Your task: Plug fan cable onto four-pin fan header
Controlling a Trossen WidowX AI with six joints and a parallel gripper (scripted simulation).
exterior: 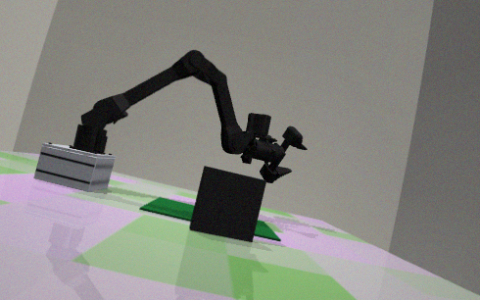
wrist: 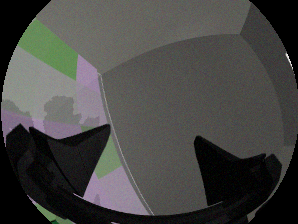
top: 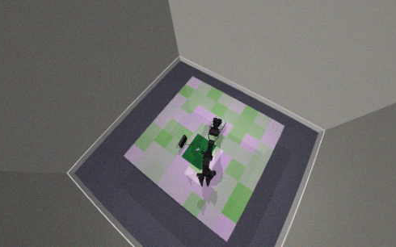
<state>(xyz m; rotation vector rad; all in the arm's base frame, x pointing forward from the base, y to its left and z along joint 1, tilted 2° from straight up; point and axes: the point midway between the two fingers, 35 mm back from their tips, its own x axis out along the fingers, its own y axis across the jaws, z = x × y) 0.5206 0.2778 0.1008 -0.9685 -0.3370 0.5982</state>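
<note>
The fan plug is 23 cm behind my gripper tip, 21 cm to the right of it and 19 cm below it. The rest, counted from my gripper tip: green board: 21 cm behind, 26 cm to the right, 22 cm below; black fan: 17 cm behind, 44 cm to the right, 15 cm below.
</note>
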